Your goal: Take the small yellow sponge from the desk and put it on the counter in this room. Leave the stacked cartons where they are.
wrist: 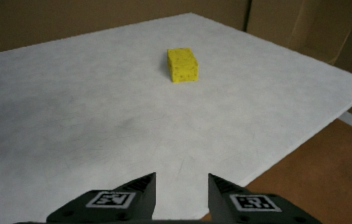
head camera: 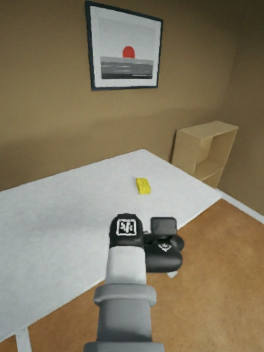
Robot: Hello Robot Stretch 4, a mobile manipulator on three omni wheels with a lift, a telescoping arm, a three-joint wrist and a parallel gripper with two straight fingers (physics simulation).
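Places are measured from the robot's base along level axes (x right, y back, z down), in centimetres.
Where they show: gripper, fingertip midpoint: (wrist: 181, 188).
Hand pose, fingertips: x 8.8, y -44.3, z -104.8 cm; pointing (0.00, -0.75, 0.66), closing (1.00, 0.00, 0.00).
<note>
After its pixels a point has its place.
The small yellow sponge (head camera: 143, 186) @(y -81.6, x 8.5, z -96.8 cm) (wrist: 183, 65) @(y -80.2, x 9.1, z -96.7 cm) lies on the white desk (head camera: 55, 215) @(y -62.8, x -35.7, z -92.3 cm) (wrist: 90, 115) @(y -67.4, x -9.6, z -92.3 cm), towards its far right corner. My gripper (wrist: 181, 188) @(y -44.3, x 8.8, z -104.8 cm) is open, with a gap between its two fingertips and desk surface showing through it. In the wrist view the sponge is beyond the fingertips, near the middle of the picture and apart from them. In the head camera view the wrist and arm hang over the desk's front edge, short of the sponge, and the fingers are hidden there. The counter and the stacked cartons do not show in these views.
A light wooden shelf unit (head camera: 187, 154) @(y -150.8, x 57.4, z -83.5 cm) stands against the wall behind the desk's right end. A framed picture (head camera: 125, 67) @(y -133.4, x -3.3, z -155.0 cm) hangs on the wall above the desk. The desk's front edge slants up to the right, with brown floor (head camera: 220, 270) @(y -78.0, x 89.9, z 2.8 cm) (wrist: 310, 170) @(y -122.0, x 96.6, z 2.7 cm) beyond it.
</note>
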